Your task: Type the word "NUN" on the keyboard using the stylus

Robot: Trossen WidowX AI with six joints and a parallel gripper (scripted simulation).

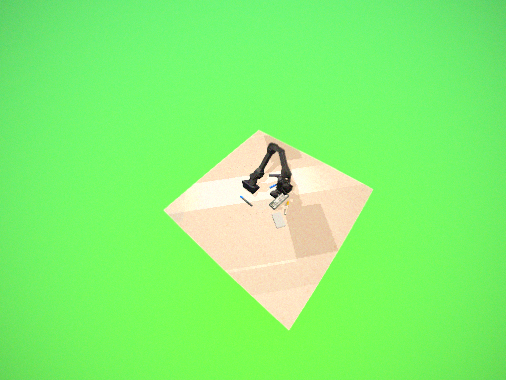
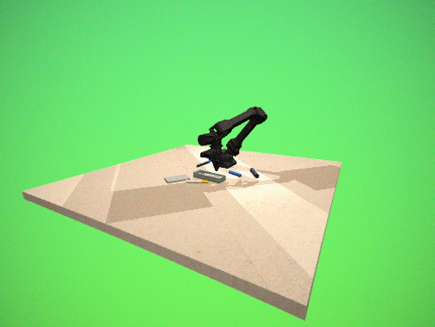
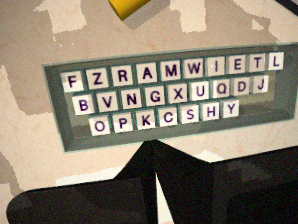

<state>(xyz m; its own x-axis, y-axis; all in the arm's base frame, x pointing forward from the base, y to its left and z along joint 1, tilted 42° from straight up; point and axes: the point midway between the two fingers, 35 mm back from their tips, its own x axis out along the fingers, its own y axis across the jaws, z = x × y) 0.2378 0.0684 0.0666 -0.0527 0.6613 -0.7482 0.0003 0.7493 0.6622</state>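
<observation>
My gripper tip is now 12 cm past the blue stylus, 2 cm to the right of it and 3 cm above it. Round my gripper tip: grey stylus tip (12 cm behind, 1 cm to the right, 3 cm below); flat grey block (14 cm ahead, 16 cm to the right, 4 cm below); white marker (11 cm ahead, 3 cm to the right, 3 cm below).
</observation>
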